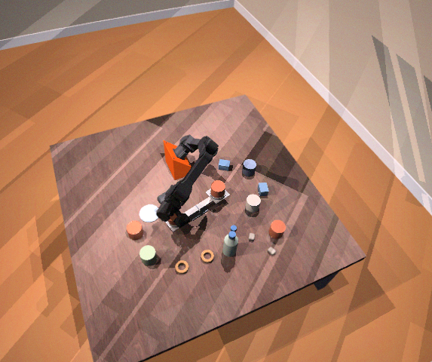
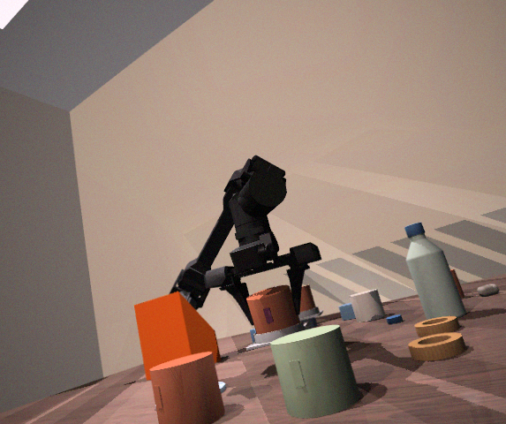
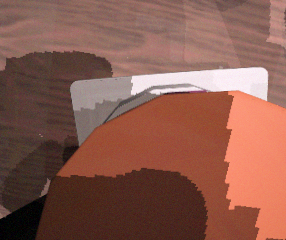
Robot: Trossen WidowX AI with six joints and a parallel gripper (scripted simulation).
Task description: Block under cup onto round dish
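Now: gripper tip 1 cm to the right of the grey block and 1 cm above it. Also, from my gripper tip: white cylinder (7 cm ahead, 42 cm to the left, 4 cm below); then green cylinder (11 cm ahead, 19 cm to the right, 4 cm below); then pale blue round dish (11 cm behind, 9 cm to the right, 7 cm below).
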